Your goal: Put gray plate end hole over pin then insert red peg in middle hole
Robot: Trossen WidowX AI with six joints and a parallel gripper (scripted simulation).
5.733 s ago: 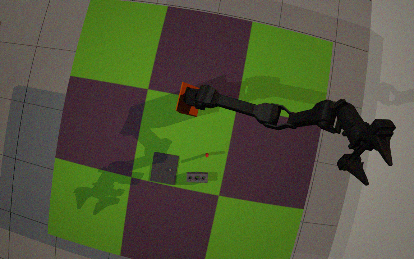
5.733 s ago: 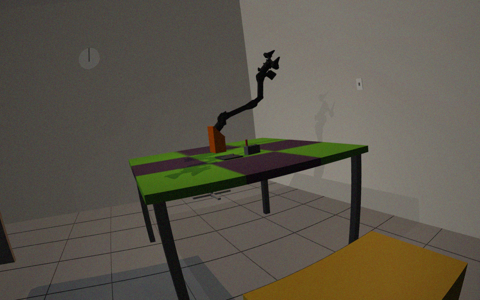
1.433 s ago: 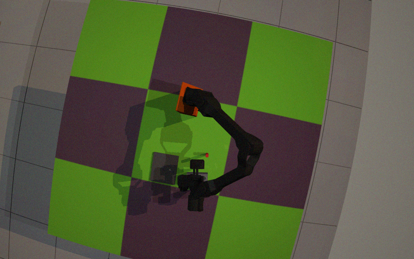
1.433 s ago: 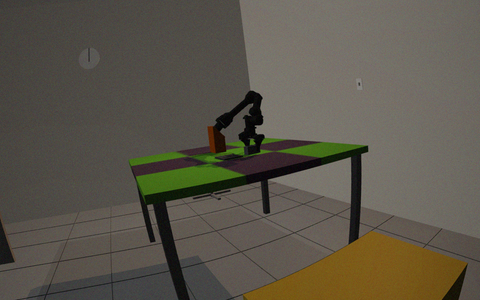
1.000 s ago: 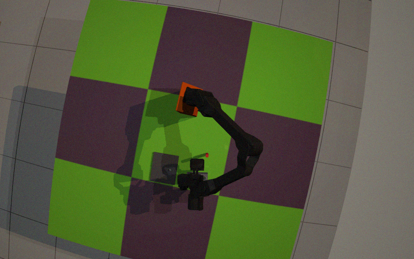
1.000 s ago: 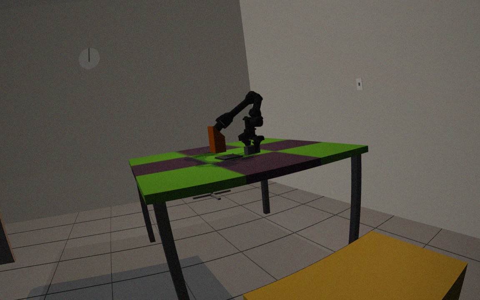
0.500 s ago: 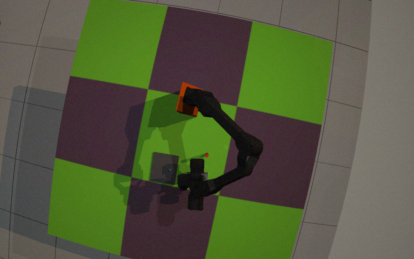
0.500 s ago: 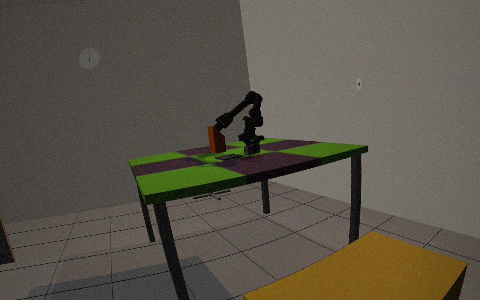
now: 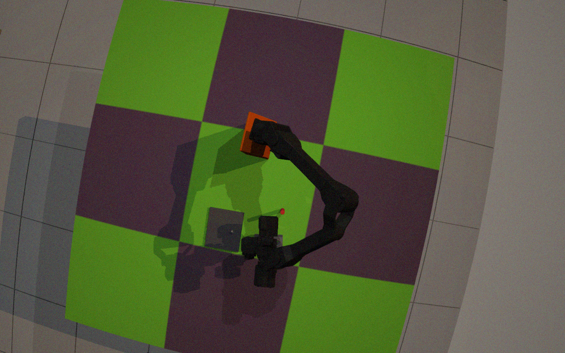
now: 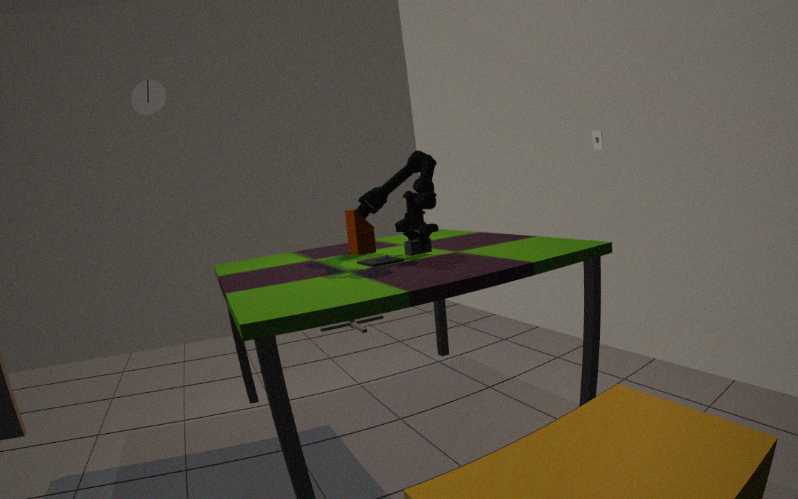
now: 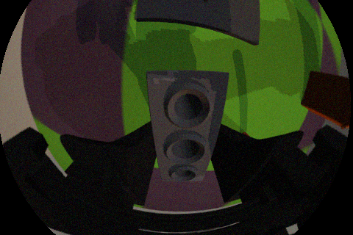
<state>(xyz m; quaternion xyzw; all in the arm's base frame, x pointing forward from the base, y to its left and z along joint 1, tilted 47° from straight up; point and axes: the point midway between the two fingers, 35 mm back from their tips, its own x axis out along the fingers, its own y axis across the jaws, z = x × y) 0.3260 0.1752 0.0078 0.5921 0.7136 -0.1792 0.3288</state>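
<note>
Right now the dark square base is 140 mm to the right of my gripper tip, 10 mm below it and 10 mm ahead of it. Round my gripper tip: plate: 30 mm above; red peg: 110 mm behind, 20 mm to the left, 20 mm above.
</note>
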